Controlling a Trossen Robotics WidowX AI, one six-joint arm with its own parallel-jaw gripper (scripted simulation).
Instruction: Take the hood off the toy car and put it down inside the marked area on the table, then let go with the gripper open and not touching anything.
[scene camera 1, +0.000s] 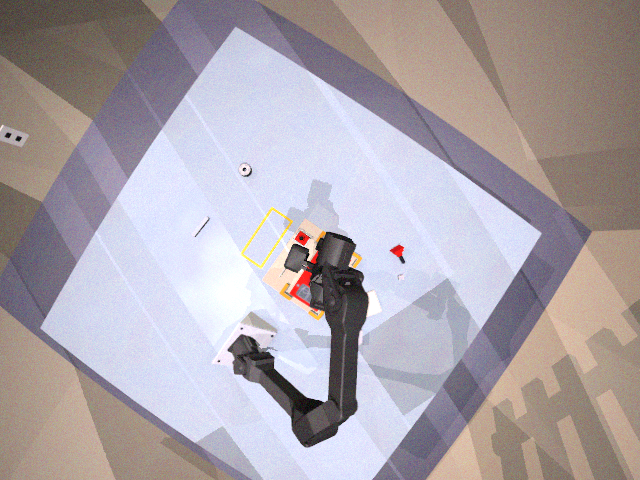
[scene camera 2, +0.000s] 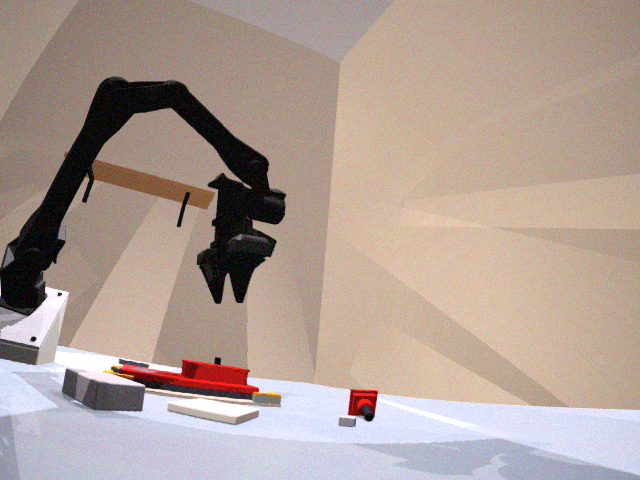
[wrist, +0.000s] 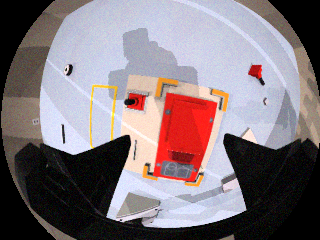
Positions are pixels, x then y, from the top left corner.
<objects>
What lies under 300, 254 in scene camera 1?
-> My gripper.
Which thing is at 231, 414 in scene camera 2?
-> A beige plate.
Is my gripper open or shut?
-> Open.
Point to my gripper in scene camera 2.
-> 228, 303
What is my gripper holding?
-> Nothing.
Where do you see my gripper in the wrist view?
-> At 179, 139
</objects>
